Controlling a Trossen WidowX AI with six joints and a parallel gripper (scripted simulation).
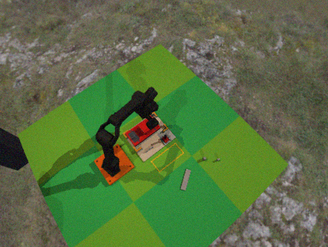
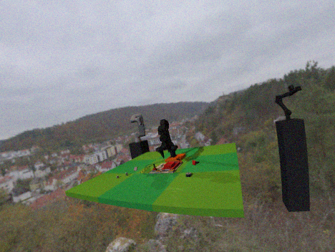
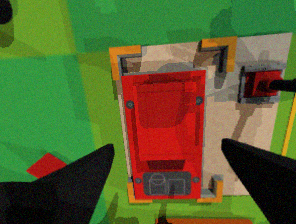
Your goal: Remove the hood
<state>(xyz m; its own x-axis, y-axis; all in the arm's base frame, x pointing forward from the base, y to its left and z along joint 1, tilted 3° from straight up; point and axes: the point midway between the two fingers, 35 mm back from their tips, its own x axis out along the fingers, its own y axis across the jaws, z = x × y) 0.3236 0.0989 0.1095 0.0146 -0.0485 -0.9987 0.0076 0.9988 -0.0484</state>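
Right now the red hood is 60 mm below my gripper tip. From my gripper tip the other things lie so: grey bar 30 mm behind, 400 mm to the right, 100 mm below; tan plate 20 mm behind, 40 mm to the right, 90 mm below; dark tyre 160 mm ahead, 210 mm to the left, 90 mm below.
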